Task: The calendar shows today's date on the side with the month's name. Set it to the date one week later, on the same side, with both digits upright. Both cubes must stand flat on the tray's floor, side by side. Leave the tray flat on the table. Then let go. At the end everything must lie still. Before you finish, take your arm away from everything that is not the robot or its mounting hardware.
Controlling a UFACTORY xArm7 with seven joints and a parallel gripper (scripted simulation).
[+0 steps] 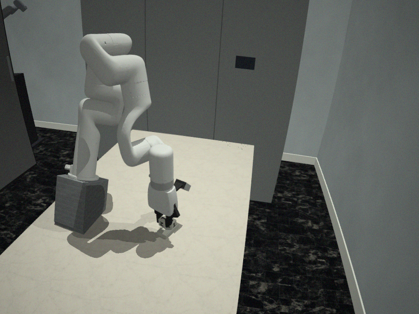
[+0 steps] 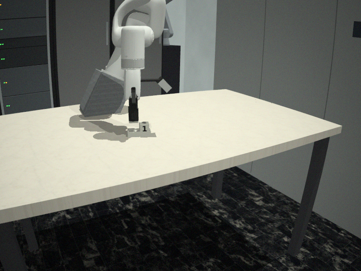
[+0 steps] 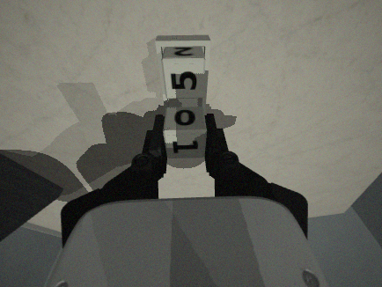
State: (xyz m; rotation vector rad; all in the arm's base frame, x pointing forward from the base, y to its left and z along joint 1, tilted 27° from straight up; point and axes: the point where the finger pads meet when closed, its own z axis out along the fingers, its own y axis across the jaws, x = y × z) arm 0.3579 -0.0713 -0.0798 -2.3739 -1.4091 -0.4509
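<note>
My hand is 70 mm above the tray, 20 mm to the right of it and 10 mm short of it. Also, from my hand: digit cube 10 mm below.
</note>
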